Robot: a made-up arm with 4 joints. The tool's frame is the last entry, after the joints. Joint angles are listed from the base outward.
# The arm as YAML. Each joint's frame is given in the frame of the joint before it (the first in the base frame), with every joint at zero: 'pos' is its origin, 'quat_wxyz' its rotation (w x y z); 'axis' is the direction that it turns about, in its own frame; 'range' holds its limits. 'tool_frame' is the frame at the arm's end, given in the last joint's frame.
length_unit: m
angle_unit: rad
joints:
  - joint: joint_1
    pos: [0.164, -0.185, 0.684]
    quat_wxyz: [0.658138, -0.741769, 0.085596, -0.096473]
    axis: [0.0, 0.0, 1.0]
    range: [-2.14, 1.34]
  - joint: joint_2
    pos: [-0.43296, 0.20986, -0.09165]
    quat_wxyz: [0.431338, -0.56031, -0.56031, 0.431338]
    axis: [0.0, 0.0, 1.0]
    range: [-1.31, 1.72]
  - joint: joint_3
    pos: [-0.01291, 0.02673, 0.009]
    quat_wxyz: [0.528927, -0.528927, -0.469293, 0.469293]
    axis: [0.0, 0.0, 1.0]
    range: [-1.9, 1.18]
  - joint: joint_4
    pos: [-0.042, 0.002, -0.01]
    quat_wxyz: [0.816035, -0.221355, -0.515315, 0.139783]
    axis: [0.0, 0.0, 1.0]
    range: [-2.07, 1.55]
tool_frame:
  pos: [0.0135, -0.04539, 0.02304]
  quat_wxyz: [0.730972, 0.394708, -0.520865, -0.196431]
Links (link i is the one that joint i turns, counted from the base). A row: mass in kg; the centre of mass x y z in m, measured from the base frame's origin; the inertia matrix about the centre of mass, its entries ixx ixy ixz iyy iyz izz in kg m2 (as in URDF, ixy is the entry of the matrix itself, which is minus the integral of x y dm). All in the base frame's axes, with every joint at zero. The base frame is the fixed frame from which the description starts. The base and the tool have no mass.
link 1: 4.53; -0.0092 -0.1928 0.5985; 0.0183 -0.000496 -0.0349 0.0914 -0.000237 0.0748
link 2: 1.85; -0.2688 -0.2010 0.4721; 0.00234 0 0 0.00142 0 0.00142
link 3: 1.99; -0.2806 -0.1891 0.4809; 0.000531 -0.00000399 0 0.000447 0.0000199 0.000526
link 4: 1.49; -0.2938 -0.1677 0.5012; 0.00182 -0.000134 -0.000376 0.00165 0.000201 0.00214
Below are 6 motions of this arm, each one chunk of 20 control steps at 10 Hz.
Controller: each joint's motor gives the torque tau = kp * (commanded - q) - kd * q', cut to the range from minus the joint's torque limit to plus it. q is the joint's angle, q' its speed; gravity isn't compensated. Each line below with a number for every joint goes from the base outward.
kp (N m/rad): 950 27 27 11
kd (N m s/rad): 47 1.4 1 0.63
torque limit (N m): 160 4.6 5.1 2.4
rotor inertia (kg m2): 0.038 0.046 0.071 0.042
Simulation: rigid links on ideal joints. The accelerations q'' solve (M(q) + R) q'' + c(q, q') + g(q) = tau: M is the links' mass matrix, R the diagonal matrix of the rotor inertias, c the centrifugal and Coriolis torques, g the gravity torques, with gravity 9.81 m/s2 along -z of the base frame. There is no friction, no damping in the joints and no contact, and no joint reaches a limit. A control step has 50 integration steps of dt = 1/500 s. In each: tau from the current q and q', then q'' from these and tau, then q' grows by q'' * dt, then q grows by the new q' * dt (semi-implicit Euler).
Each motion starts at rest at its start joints. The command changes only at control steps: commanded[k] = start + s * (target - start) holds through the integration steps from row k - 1 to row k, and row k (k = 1, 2, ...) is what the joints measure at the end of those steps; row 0 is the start. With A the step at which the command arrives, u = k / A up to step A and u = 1 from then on. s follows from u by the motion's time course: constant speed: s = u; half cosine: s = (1 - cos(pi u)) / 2; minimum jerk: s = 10 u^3 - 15 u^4 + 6 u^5; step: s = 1 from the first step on.
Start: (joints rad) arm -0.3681 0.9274 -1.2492 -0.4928
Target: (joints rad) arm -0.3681 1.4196 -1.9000 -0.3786
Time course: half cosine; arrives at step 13
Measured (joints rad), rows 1 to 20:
1: -0.3888 0.9362 -1.2236 -0.5047
2: -0.3910 0.9577 -1.2340 -0.5165
3: -0.3899 0.9913 -1.2959 -0.5051
4: -0.3899 1.0350 -1.3592 -0.4890
5: -0.3899 1.0879 -1.4253 -0.4757
6: -0.3900 1.1465 -1.5028 -0.4620
7: -0.3899 1.2071 -1.5836 -0.4464
8: -0.3900 1.2666 -1.6604 -0.4305
9: -0.3900 1.3214 -1.7302 -0.4159
10: -0.3900 1.3683 -1.7893 -0.4034
11: -0.3901 1.4043 -1.8335 -0.3937
12: -0.3901 1.4273 -1.8602 -0.3872
13: -0.3901 1.4358 -1.8678 -0.3846
14: -0.3902 1.4357 -1.8646 -0.3848
15: -0.3903 1.4352 -1.8631 -0.3854
16: -0.3902 1.4352 -1.8642 -0.3854
17: -0.3902 1.4352 -1.8644 -0.3853
18: -0.3902 1.4352 -1.8641 -0.3852
19: -0.3902 1.4352 -1.8641 -0.3853
20: -0.3902 1.4352 -1.8642 -0.3853

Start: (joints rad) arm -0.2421 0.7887 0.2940 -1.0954
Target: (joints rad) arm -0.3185 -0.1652 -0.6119 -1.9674
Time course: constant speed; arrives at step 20
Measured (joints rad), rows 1 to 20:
1: -0.2701 0.7539 0.2551 -1.1392
2: -0.2773 0.7070 0.1897 -1.2109
3: -0.2793 0.6574 0.1535 -1.2557
4: -0.2830 0.6097 0.1160 -1.2914
5: -0.2867 0.5622 0.0694 -1.3333
6: -0.2904 0.5146 0.0250 -1.3780
7: -0.2941 0.4668 -0.0175 -1.4213
8: -0.2977 0.4190 -0.0613 -1.4637
9: -0.3014 0.3712 -0.1056 -1.5061
10: -0.3051 0.3233 -0.1497 -1.5488
11: -0.3087 0.2752 -0.1941 -1.5913
12: -0.3124 0.2271 -0.2388 -1.6338
13: -0.3161 0.1788 -0.2837 -1.6764
14: -0.3197 0.1305 -0.3289 -1.7189
15: -0.3234 0.0820 -0.3743 -1.7615
16: -0.3270 0.0334 -0.4201 -1.8042
17: -0.3307 -0.0154 -0.4661 -1.8470
18: -0.3343 -0.0642 -0.5124 -1.8899
19: -0.3380 -0.1132 -0.5590 -1.9330
20: -0.3417 -0.1623 -0.6058 -1.9762

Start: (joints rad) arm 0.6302 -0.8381 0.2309 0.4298
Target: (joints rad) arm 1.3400 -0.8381 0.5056 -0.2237
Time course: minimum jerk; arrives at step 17
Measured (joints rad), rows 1 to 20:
1: 0.5991 -0.8498 0.2146 0.4389
2: 0.6027 -0.8574 0.2055 0.4447
3: 0.6242 -0.8532 0.2217 0.4269
4: 0.6574 -0.8526 0.2376 0.3941
5: 0.7047 -0.8524 0.2537 0.3513
6: 0.7648 -0.8516 0.2772 0.2977
7: 0.8351 -0.8506 0.3051 0.2339
8: 0.9120 -0.8495 0.3342 0.1638
9: 0.9913 -0.8483 0.3637 0.0915
10: 1.0689 -0.8470 0.3921 0.0212
11: 1.1403 -0.8458 0.4177 -0.0436
12: 1.2020 -0.8448 0.4393 -0.0994
13: 1.2510 -0.8440 0.4561 -0.1439
14: 1.2858 -0.8435 0.4676 -0.1754
15: 1.3065 -0.8433 0.4740 -0.1941
16: 1.3153 -0.8434 0.4763 -0.2018
17: 1.3166 -0.8438 0.4763 -0.2022
18: 1.3164 -0.8441 0.4760 -0.2009
19: 1.3164 -0.8441 0.4761 -0.2005
20: 1.3164 -0.8441 0.4762 -0.2008

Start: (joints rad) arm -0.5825 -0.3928 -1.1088 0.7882
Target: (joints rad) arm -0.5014 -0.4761 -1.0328 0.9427
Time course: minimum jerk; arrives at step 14
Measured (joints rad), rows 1 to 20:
1: -0.5968 -0.4183 -1.1089 0.7916
2: -0.5969 -0.4296 -1.1137 0.8018
3: -0.5925 -0.4286 -1.1075 0.8075
4: -0.5866 -0.4342 -1.0997 0.8163
5: -0.5787 -0.4431 -1.0931 0.8321
6: -0.5691 -0.4533 -1.0844 0.8521
7: -0.5587 -0.4643 -1.0742 0.8734
8: -0.5482 -0.4754 -1.0645 0.8946
9: -0.5386 -0.4857 -1.0559 0.9144
10: -0.5306 -0.4944 -1.0487 0.9311
11: -0.5246 -0.5009 -1.0436 0.9437
12: -0.5209 -0.5050 -1.0407 0.9515
13: -0.5193 -0.5069 -1.0397 0.9549
14: -0.5191 -0.5073 -1.0399 0.9554
15: -0.5191 -0.5074 -1.0402 0.9550
16: -0.5191 -0.5074 -1.0401 0.9548
17: -0.5191 -0.5074 -1.0401 0.9549
18: -0.5191 -0.5074 -1.0401 0.9549
19: -0.5191 -0.5074 -1.0401 0.9549
20: -0.5191 -0.5074 -1.0401 0.9549

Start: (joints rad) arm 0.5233 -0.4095 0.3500 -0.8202
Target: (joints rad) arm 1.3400 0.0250 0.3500 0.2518
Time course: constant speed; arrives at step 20
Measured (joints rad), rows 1 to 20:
1: 0.5283 -0.3949 0.3396 -0.7907
2: 0.5672 -0.3727 0.3338 -0.7334
3: 0.6102 -0.3499 0.3363 -0.6699
4: 0.6510 -0.3285 0.3350 -0.6133
5: 0.6920 -0.3069 0.3319 -0.5597
6: 0.7332 -0.2851 0.3304 -0.5047
7: 0.7745 -0.2633 0.3292 -0.4486
8: 0.8158 -0.2416 0.3275 -0.3926
9: 0.8571 -0.2198 0.3260 -0.3368
10: 0.8985 -0.1979 0.3246 -0.2810
11: 0.9400 -0.1761 0.3233 -0.2251
12: 0.9815 -0.1542 0.3220 -0.1693
13: 1.0231 -0.1323 0.3208 -0.1135
14: 1.0647 -0.1104 0.3196 -0.0577
15: 1.1064 -0.0886 0.3186 -0.0021
16: 1.1481 -0.0667 0.3176 0.0534
17: 1.1899 -0.0448 0.3167 0.1087
18: 1.2317 -0.0229 0.3158 0.1639
19: 1.2736 -0.0010 0.3151 0.2189
20: 1.3155 0.0209 0.3144 0.2737

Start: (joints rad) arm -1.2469 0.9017 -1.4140 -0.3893
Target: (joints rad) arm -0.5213 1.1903 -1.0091 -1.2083
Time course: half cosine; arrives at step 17
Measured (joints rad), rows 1 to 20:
1: -1.2364 0.9118 -1.3844 -0.3948
2: -1.2187 0.9213 -1.3622 -0.4127
3: -1.1900 0.9318 -1.3516 -0.4464
4: -1.1510 0.9475 -1.3281 -0.4921
5: -1.1032 0.9670 -1.2951 -0.5479
6: -1.0481 0.9894 -1.2603 -0.6124
7: -0.9877 1.0139 -1.2233 -0.6834
8: -0.9239 1.0398 -1.1839 -0.7582
9: -0.8591 1.0662 -1.1443 -0.8343
10: -0.7952 1.0922 -1.1061 -0.9091
11: -0.7346 1.1169 -1.0706 -0.9800
12: -0.6793 1.1394 -1.0386 -1.0447
13: -0.6312 1.1590 -1.0114 -1.1011
14: -0.5919 1.1751 -0.9896 -1.1472
15: -0.5628 1.1870 -0.9739 -1.1816
16: -0.5448 1.1943 -0.9646 -1.2032
17: -0.5387 1.1969 -0.9621 -1.2112
18: -0.5388 1.1968 -0.9628 -1.2106
19: -0.5390 1.1967 -0.9630 -1.2093
20: -0.5390 1.1967 -0.9627 -1.2092

